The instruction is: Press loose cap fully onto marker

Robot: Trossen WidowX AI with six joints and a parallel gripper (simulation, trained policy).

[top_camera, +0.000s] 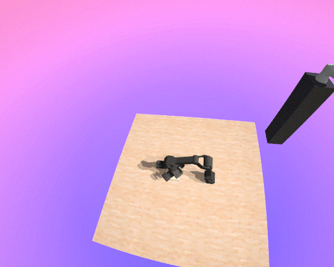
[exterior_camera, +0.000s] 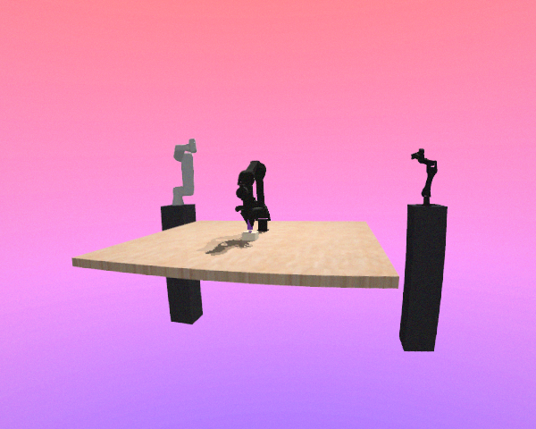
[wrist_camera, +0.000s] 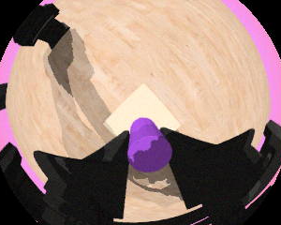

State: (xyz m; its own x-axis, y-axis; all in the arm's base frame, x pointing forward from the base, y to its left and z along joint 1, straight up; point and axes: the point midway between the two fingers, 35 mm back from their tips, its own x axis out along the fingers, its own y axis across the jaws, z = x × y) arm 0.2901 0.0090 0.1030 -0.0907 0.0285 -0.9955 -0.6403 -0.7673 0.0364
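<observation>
Now: gripper tip 1 cm below the purple cap. Also, from my gripper tip: holder block (5 cm below).
</observation>
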